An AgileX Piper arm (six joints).
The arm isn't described. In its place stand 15 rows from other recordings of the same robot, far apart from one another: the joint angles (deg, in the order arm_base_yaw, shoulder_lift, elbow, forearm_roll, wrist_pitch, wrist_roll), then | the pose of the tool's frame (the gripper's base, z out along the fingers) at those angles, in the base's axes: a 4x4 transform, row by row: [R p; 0 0 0 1], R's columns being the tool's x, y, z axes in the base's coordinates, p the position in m.
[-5.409, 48.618, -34.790, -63.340, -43.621, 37.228] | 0.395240 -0.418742 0.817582 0.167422; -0.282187 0.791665 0.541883 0.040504; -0.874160 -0.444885 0.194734 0.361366; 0 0 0 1
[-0.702, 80.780, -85.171, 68.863, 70.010, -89.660] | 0.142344 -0.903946 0.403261 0.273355; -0.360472 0.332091 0.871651 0.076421; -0.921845 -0.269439 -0.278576 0.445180; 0 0 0 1
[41.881, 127.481, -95.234, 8.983, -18.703, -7.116] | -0.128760 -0.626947 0.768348 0.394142; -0.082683 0.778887 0.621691 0.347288; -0.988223 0.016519 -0.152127 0.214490; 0 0 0 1
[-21.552, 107.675, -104.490, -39.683, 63.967, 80.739] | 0.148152 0.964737 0.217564 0.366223; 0.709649 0.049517 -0.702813 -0.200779; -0.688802 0.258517 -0.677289 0.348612; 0 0 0 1
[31.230, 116.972, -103.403, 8.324, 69.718, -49.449] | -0.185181 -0.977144 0.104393 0.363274; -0.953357 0.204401 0.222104 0.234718; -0.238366 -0.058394 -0.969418 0.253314; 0 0 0 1
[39.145, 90.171, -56.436, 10.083, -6.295, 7.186] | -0.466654 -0.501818 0.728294 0.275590; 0.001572 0.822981 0.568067 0.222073; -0.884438 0.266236 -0.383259 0.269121; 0 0 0 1
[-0.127, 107.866, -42.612, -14.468, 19.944, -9.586] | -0.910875 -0.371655 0.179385 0.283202; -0.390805 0.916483 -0.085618 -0.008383; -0.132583 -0.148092 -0.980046 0.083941; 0 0 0 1
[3.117, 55.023, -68.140, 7.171, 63.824, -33.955] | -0.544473 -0.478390 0.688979 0.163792; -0.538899 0.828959 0.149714 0.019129; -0.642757 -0.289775 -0.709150 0.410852; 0 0 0 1
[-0.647, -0.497, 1.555, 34.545, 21.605, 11.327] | -0.308572 0.031577 0.950677 0.052435; 0.682251 0.703777 0.198070 0.018409; -0.662810 0.709719 -0.238709 0.176597; 0 0 0 1
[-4.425, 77.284, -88.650, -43.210, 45.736, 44.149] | -0.242384 0.581670 0.776473 0.279942; 0.184019 0.813374 -0.551870 -0.066415; -0.952569 0.009122 -0.304187 0.471028; 0 0 0 1
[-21.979, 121.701, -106.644, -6.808, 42.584, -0.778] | -0.773656 0.341951 0.533410 0.449132; 0.203595 0.931383 -0.301785 -0.189141; -0.600005 -0.124878 -0.790189 0.248911; 0 0 0 1
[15.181, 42.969, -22.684, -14.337, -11.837, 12.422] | -0.055320 -0.312136 0.948425 0.151310; -0.044307 0.949712 0.309975 0.045846; -0.997485 -0.024874 -0.066368 0.292791; 0 0 0 1
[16.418, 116.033, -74.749, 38.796, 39.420, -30.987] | -0.900925 -0.383100 0.203884 0.377084; -0.251202 0.843456 0.474847 0.148855; -0.353881 0.376585 -0.856126 0.151211; 0 0 0 1
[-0.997, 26.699, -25.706, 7.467, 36.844, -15.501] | -0.523398 -0.136671 0.841056 0.090196; -0.155689 0.985776 0.063301 0.005523; -0.837744 -0.097811 -0.537231 0.274932; 0 0 0 1
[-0.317, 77.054, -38.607, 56.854, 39.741, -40.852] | -0.879937 -0.146789 0.451845 0.236817; 0.134208 0.835533 0.532797 0.047402; -0.455740 0.529469 -0.715516 0.221888; 0 0 0 1
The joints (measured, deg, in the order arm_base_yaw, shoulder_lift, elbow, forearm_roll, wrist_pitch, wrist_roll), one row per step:
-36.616 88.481 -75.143 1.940 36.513 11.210
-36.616 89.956 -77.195 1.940 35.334 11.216
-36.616 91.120 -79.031 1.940 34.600 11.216
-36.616 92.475 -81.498 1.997 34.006 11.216
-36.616 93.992 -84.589 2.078 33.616 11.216
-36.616 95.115 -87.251 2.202 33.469 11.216
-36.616 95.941 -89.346 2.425 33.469 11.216
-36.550 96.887 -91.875 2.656 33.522 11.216
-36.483 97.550 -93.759 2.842 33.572 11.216
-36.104 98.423 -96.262 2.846 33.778 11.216
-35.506 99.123 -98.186 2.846 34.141 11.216
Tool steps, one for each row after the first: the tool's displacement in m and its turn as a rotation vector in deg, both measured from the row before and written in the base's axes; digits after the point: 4 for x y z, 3 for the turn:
0.0075 -0.0056 0.0036 -1.048 -1.408 -0.044
0.0059 -0.0044 0.0038 -0.841 -1.126 -0.025
0.0069 -0.0051 0.0058 -0.974 -1.401 -0.027
0.0076 -0.0056 0.0079 -1.108 -1.624 -0.021
0.0056 -0.0040 0.0077 -0.906 -1.427 -0.013
0.0041 -0.0028 0.0063 -0.578 -1.151 -0.009
0.0047 -0.0027 0.0078 -0.726 -1.366 0.065
0.0033 -0.0017 0.0061 -0.547 -1.052 0.071
0.0052 -0.0005 0.0079 -0.840 -1.150 0.389
0.0051 0.0016 0.0055 -0.505 -0.698 0.616

